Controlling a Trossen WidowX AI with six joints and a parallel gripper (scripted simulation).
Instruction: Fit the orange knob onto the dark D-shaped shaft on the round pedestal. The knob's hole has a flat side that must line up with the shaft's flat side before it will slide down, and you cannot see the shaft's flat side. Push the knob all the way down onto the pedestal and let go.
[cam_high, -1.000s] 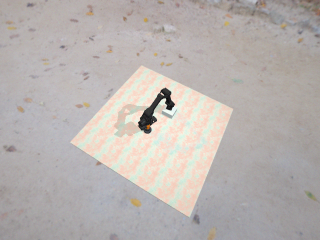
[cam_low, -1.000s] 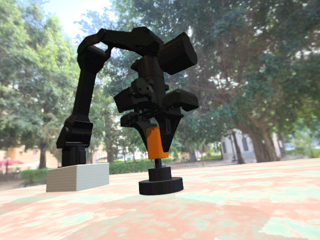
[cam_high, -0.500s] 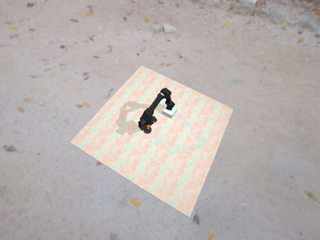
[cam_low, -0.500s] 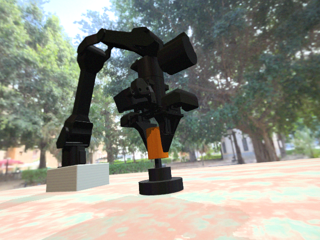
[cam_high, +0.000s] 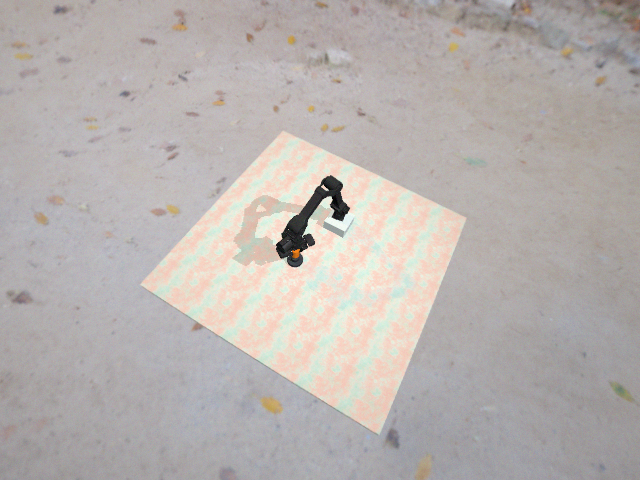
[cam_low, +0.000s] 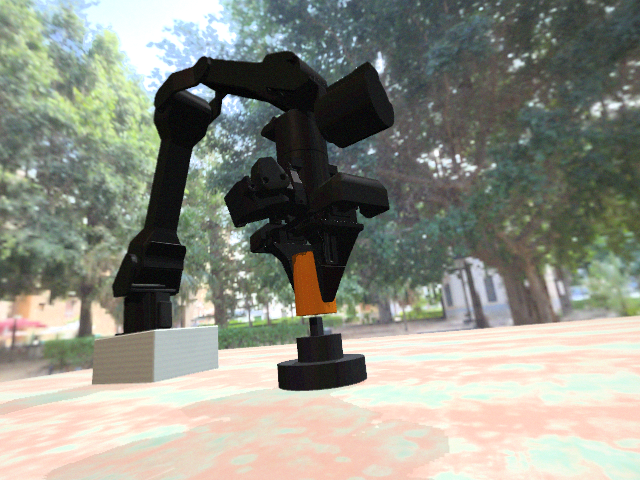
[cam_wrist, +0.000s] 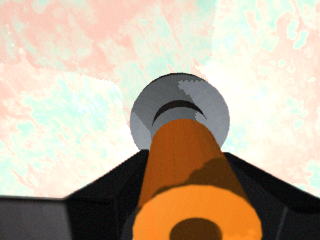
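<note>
The orange knob lies 2 cm above my gripper tip. The rest, counted from my gripper tip: round pedestal 4 cm below.
</note>
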